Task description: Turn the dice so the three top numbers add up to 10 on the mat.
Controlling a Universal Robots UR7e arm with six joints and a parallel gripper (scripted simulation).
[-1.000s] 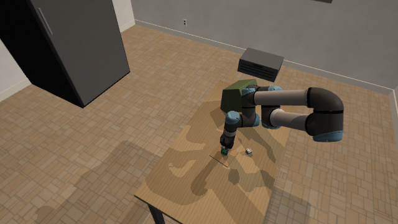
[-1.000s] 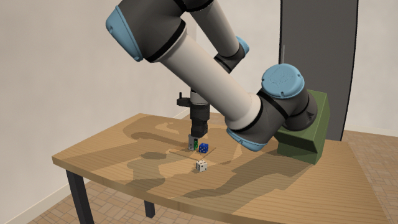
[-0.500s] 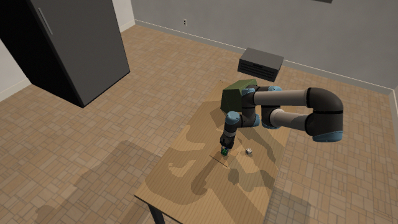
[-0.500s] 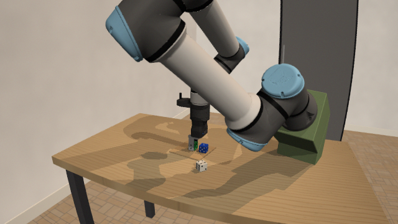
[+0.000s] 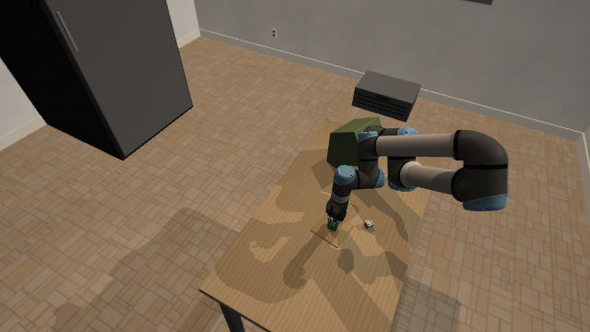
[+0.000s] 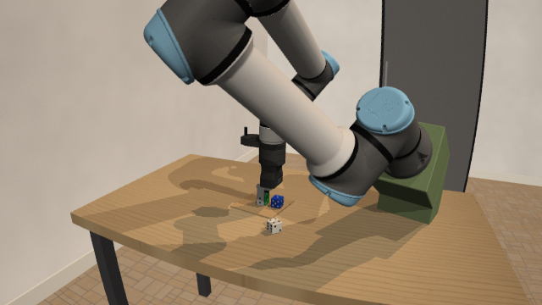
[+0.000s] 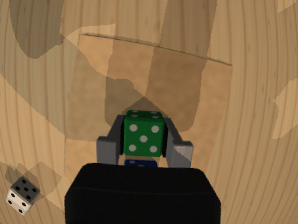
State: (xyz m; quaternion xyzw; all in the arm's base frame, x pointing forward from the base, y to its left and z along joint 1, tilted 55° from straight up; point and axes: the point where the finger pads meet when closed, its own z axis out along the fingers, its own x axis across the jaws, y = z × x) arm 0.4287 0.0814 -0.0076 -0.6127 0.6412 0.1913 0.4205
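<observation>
Now: hand right at the green die. Also, from my hand: tan mat: 20 mm below; blue die: 50 mm behind; white die: 110 mm behind, 120 mm to the left, 10 mm below.
</observation>
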